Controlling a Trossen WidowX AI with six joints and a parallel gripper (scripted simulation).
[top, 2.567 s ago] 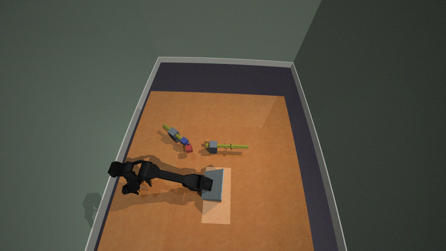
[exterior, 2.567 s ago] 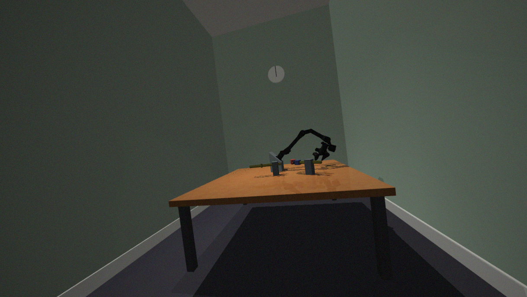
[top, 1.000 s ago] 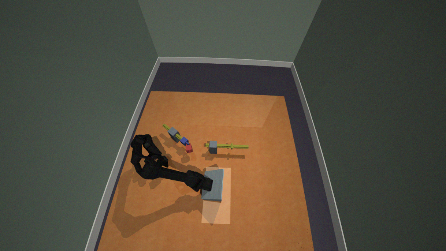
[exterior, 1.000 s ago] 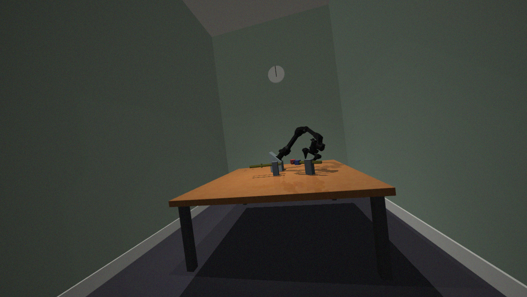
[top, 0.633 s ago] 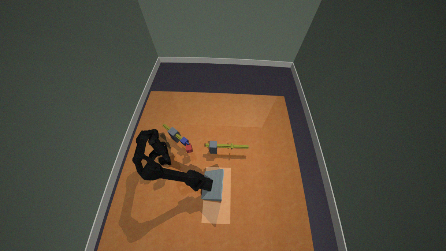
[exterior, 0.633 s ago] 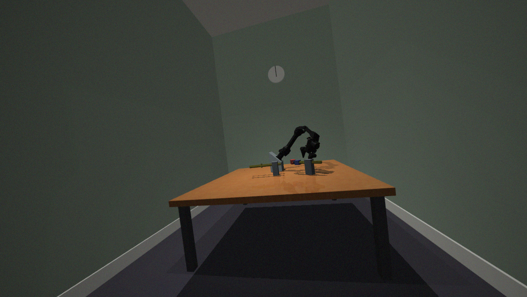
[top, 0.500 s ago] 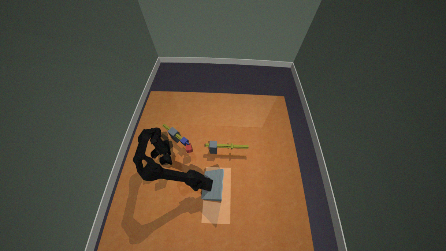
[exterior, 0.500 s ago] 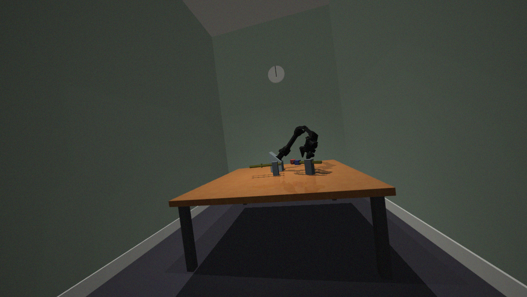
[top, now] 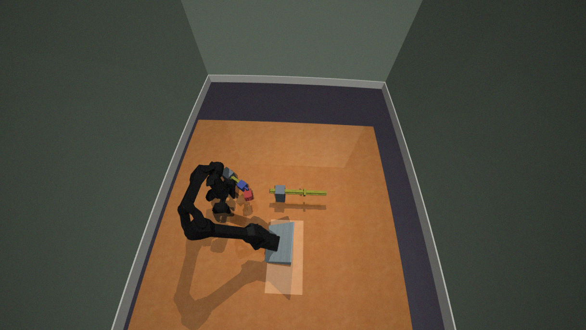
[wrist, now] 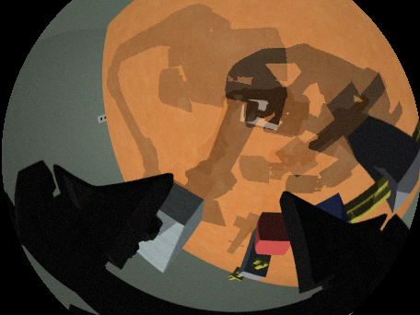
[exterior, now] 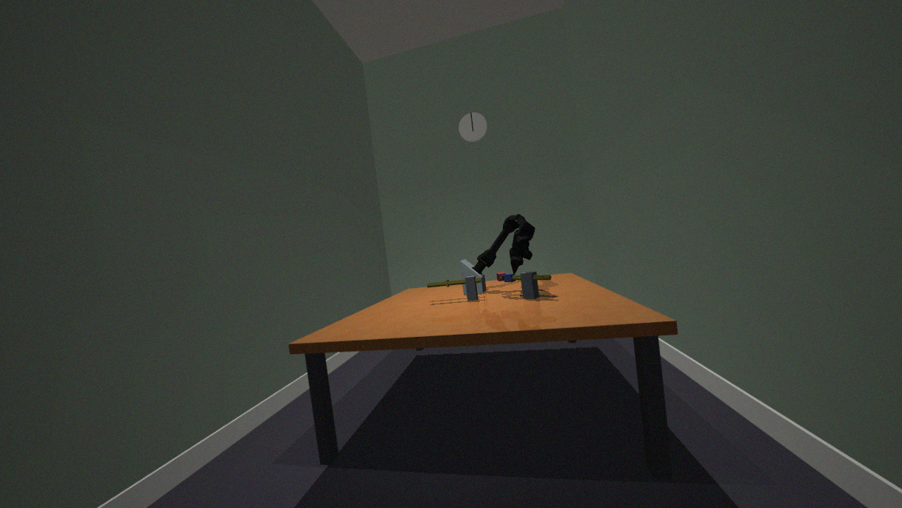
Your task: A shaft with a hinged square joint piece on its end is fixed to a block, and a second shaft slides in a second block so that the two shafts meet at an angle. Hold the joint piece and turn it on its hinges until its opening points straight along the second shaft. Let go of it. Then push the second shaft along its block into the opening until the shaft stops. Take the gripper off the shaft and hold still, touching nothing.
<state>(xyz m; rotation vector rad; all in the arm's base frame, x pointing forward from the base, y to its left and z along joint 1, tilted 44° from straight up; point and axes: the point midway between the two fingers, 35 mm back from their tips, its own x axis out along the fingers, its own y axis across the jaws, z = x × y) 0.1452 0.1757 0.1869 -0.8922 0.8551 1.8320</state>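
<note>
My gripper tip is now 80 mm short of the red joint piece, 60 mm to the left of it and 20 mm above it.
</note>
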